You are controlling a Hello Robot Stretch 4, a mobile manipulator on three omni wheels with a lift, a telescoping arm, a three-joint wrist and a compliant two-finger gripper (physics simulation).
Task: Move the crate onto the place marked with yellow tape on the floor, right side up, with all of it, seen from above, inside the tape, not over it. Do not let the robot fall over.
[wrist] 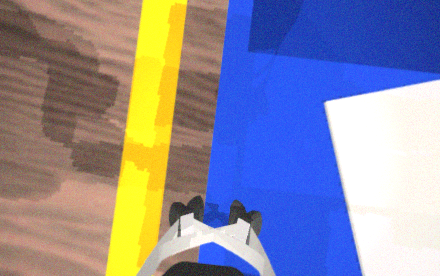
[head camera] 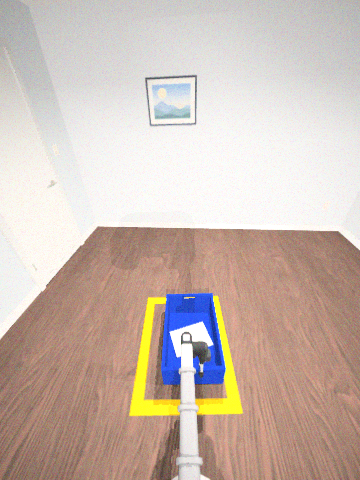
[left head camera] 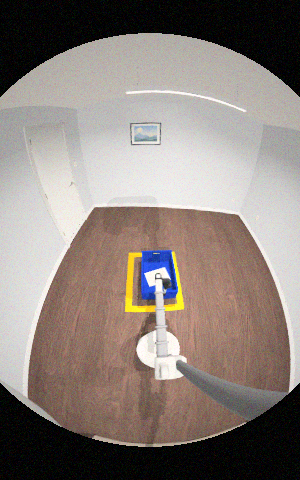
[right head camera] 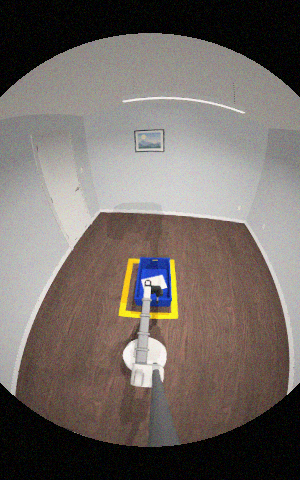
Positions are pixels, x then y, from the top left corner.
blue crate: wrist 272,150; head camera; left head camera 150,261; right head camera
same spot on blue crate: [right head camera: 147,268] = [head camera: 179,312]
same spot on yellow tape rectangle: [wrist: 136,222] = [head camera: 212,406]
